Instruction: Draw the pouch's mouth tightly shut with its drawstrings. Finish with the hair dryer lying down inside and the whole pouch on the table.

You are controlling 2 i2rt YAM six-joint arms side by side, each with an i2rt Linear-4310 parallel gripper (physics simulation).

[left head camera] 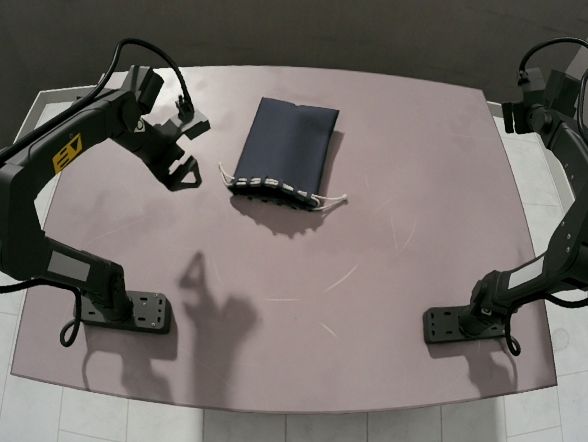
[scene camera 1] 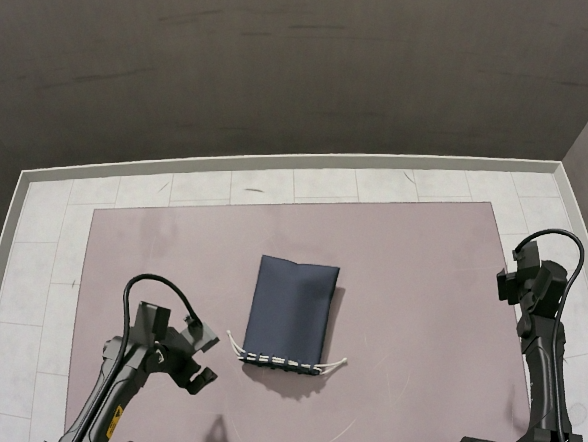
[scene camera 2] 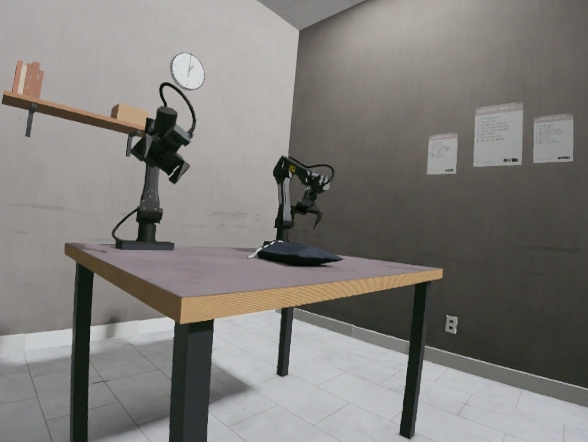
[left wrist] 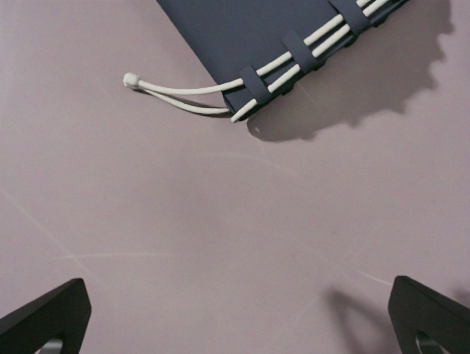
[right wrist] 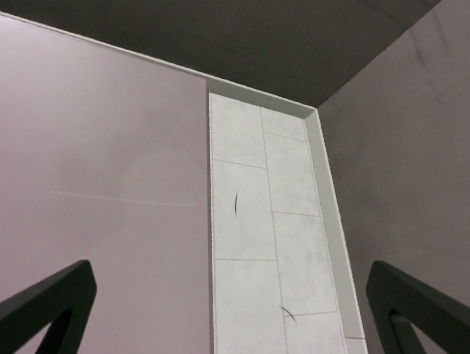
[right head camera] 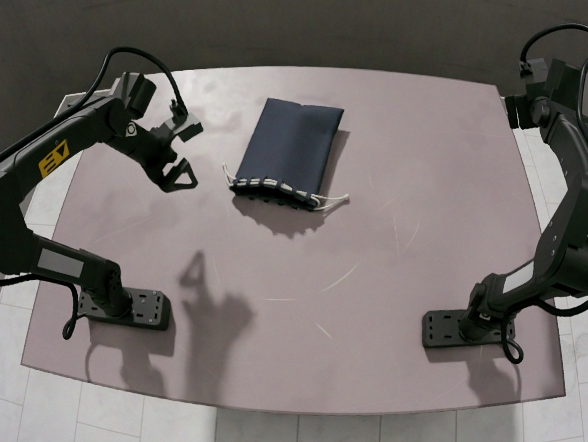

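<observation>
The dark blue pouch (left head camera: 290, 142) (right head camera: 296, 142) (scene camera 1: 291, 310) (scene camera 2: 300, 254) (left wrist: 240, 35) lies on the table, mouth toward the bottom in the head views. Its mouth (left head camera: 272, 194) is wide and gapes slightly. White drawstrings run through its loops. A knotted cord end (left wrist: 131, 80) (scene camera 1: 229, 333) sticks out at the mouth's left corner, another cord end (left head camera: 344, 198) (right head camera: 346, 198) (scene camera 1: 344, 361) at its right. The hair dryer does not show; the pouch's inside is hidden. My left gripper (left wrist: 238, 292) is open, above the table left of the pouch. My right gripper (right wrist: 232, 274) is open and empty, high near the table's right edge.
The mauve table (left head camera: 400, 310) (right head camera: 400, 325) (scene camera 2: 300, 295) carries both arm bases (left head camera: 145, 312) (right head camera: 445, 327) near its front corners. The left arm's shadow falls below the pouch's left side in the head views. Floor tiles and dark walls surround the table.
</observation>
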